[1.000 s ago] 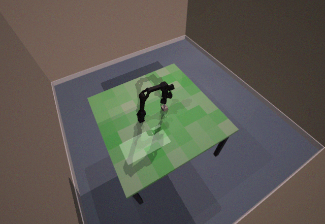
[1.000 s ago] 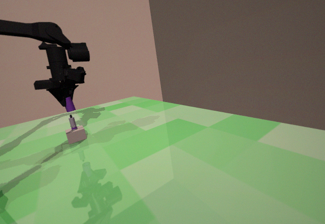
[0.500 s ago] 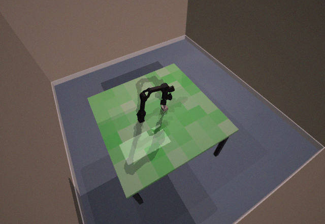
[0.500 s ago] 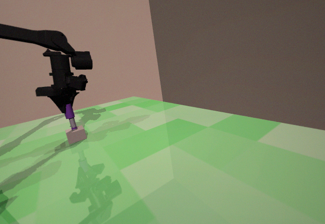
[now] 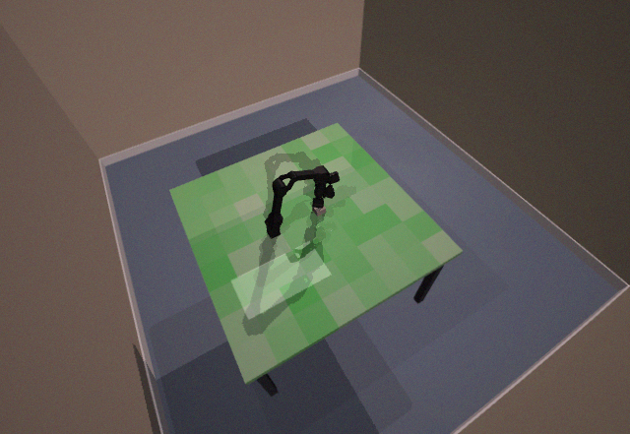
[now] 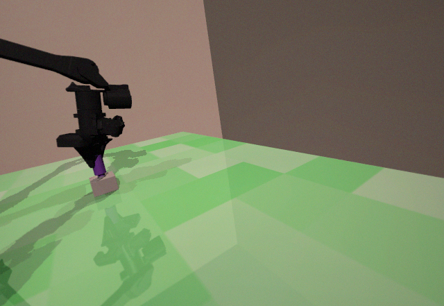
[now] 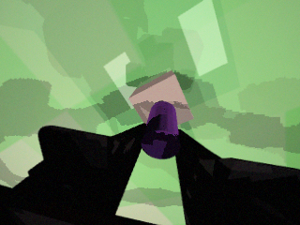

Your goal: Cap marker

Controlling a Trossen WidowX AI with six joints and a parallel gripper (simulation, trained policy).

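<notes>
The purple cap lies 1 cm ahead of my gripper tip. Round my gripper tip: holder block (1 cm ahead, 5 cm below).
</notes>
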